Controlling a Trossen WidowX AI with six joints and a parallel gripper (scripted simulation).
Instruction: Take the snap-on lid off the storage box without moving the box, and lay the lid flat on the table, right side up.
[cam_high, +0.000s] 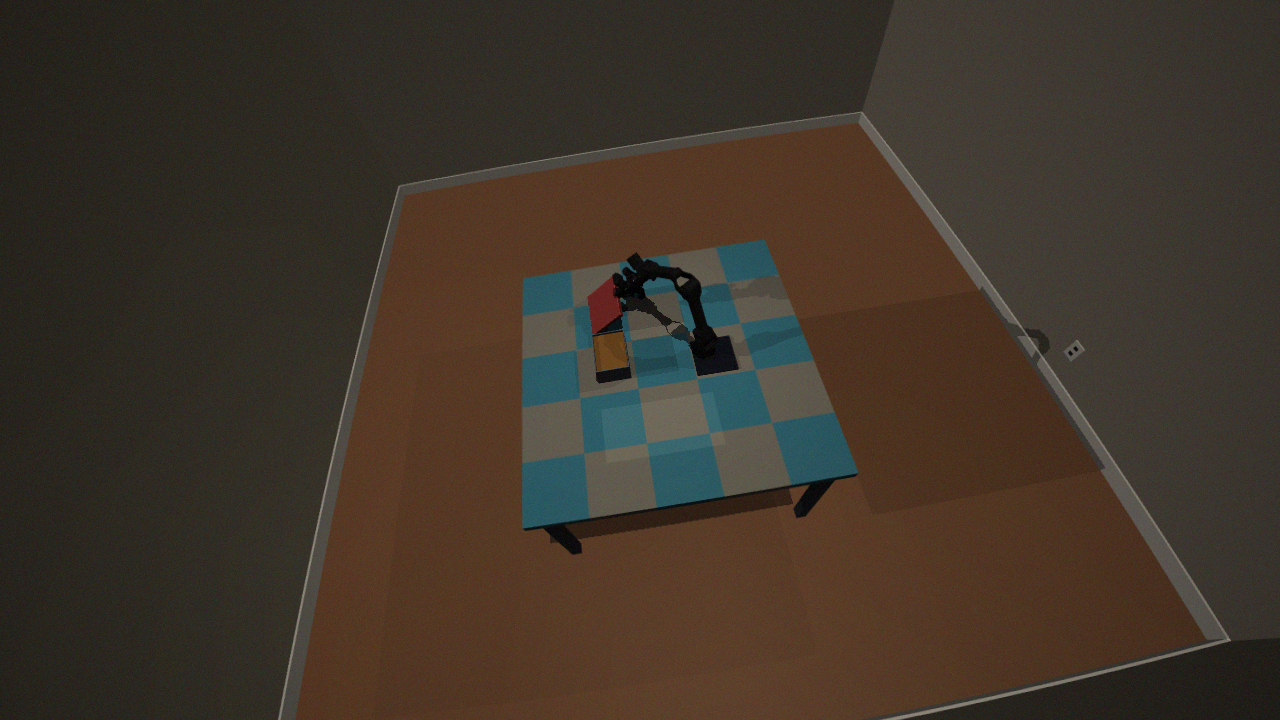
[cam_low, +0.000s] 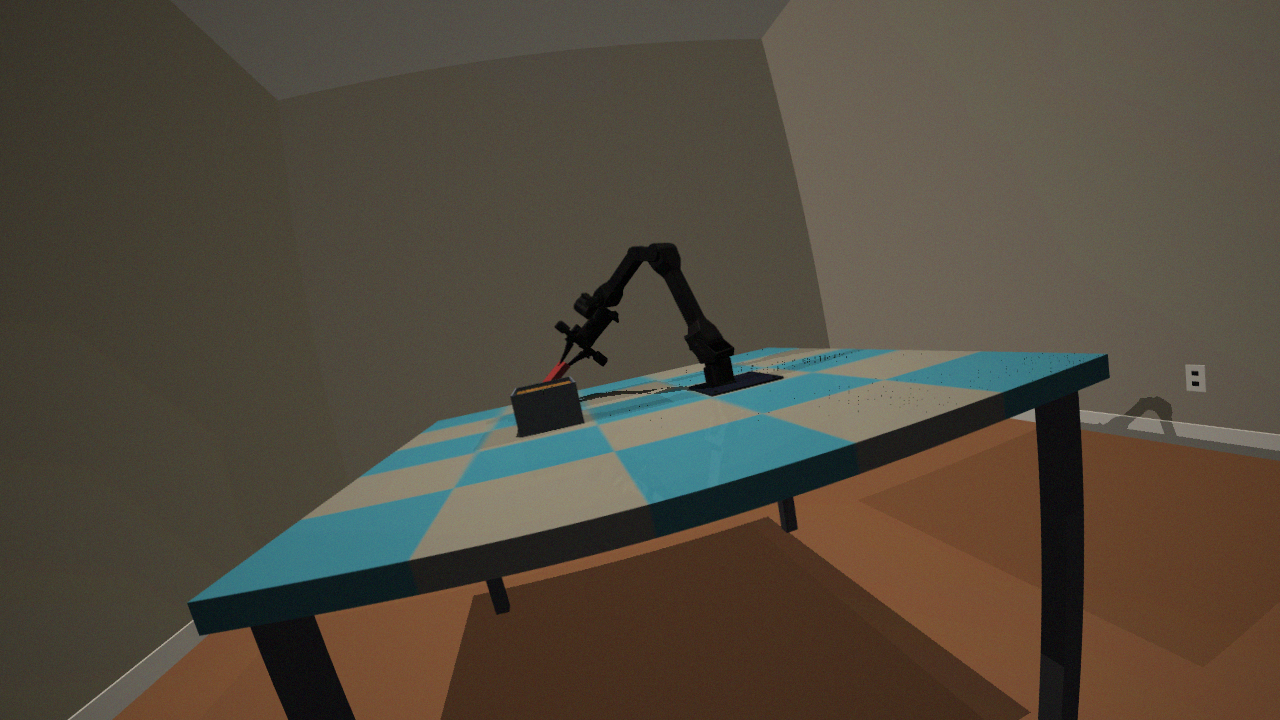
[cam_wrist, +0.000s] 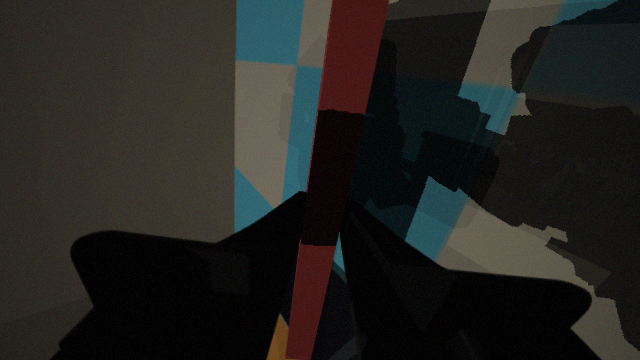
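The red lid is 7 cm ahead of my gripper tip, 5 cm below it and 2 cm to the left of it. Also, from my gripper tip: storage box 29 cm to the left, 7 cm below, 1 cm ahead.
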